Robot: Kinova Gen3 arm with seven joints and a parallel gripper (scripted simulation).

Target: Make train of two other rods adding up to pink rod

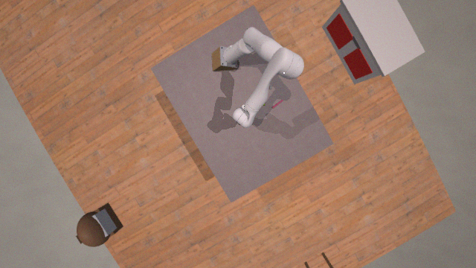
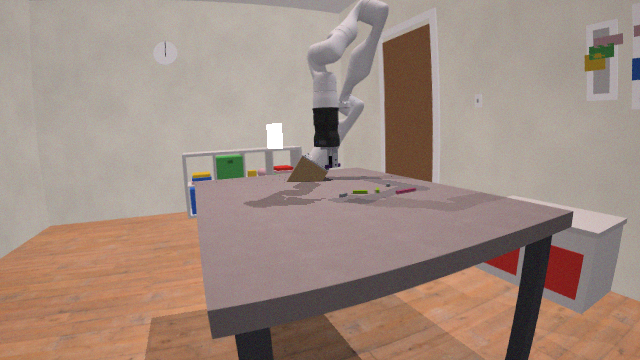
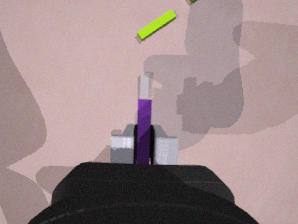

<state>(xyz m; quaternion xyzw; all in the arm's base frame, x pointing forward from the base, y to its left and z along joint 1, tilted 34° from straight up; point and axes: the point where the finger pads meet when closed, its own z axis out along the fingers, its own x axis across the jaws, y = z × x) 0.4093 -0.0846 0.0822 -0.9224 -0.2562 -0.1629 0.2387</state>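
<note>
The dark grey rod lies 3 cm behind my hand, 4 cm to the left of it and 11 cm below it. From my hand the other things lie so: pink rod 2 cm behind, 26 cm to the left, 11 cm below; purple rod 1 cm below.
</note>
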